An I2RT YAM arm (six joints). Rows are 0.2 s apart.
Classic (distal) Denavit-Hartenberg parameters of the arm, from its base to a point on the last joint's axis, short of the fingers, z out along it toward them. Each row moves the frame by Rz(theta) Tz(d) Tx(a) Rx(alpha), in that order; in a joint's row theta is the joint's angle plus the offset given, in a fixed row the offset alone. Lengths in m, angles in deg.
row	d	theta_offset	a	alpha
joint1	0.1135	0	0.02	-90
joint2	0	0	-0.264	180
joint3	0	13.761	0.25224	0
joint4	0	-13.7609	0.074	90
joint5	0	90	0	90
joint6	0.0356	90	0	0
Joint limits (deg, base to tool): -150..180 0..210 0..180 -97..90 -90..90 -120..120
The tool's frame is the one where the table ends.
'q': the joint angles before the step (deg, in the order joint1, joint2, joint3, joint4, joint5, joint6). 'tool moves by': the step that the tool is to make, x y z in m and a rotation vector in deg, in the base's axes. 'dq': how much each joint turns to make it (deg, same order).
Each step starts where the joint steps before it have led.
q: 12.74 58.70 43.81 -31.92 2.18 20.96
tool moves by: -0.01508 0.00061 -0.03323 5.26 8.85 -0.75
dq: 0.27 -0.53 -5.75 -2.22 -4.83 5.29
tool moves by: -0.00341 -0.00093 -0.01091 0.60 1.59 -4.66
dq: 0.35 -0.09 -2.21 0.84 2.11 4.64
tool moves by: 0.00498 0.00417 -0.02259 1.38 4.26 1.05
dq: 0.43 4.51 -2.23 2.94 -2.31 0.74
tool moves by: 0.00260 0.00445 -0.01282 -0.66 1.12 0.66
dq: 1.15 2.65 -1.39 2.80 0.56 0.25
